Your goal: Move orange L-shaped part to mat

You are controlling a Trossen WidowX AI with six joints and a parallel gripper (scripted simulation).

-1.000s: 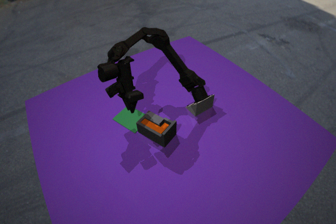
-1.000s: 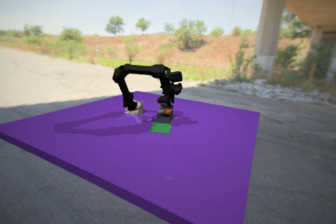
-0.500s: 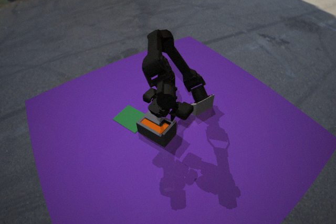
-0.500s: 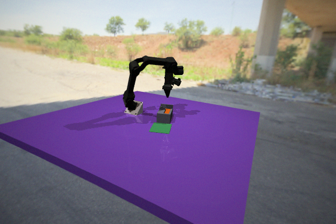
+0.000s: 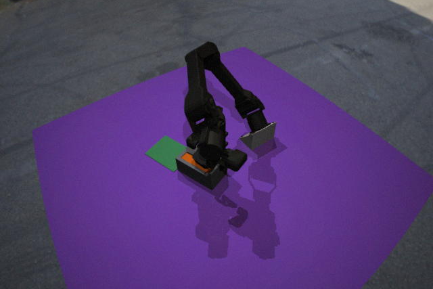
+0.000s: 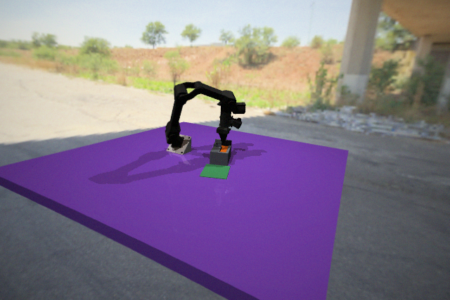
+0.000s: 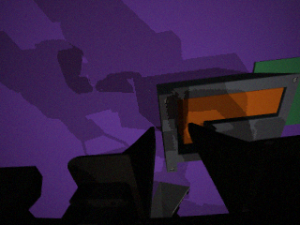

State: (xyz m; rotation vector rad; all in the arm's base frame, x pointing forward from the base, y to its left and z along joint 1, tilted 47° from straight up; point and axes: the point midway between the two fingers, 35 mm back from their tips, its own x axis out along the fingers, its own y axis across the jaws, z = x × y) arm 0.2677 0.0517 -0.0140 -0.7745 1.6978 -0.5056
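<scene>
Now: the orange L-shaped part 10 mm ahead of my gripper tip, 50 mm to the right of it and 30 mm below it. From my gripper tip the other things lie so: green mat: 50 mm ahead, 220 mm to the right, 90 mm below.
</scene>
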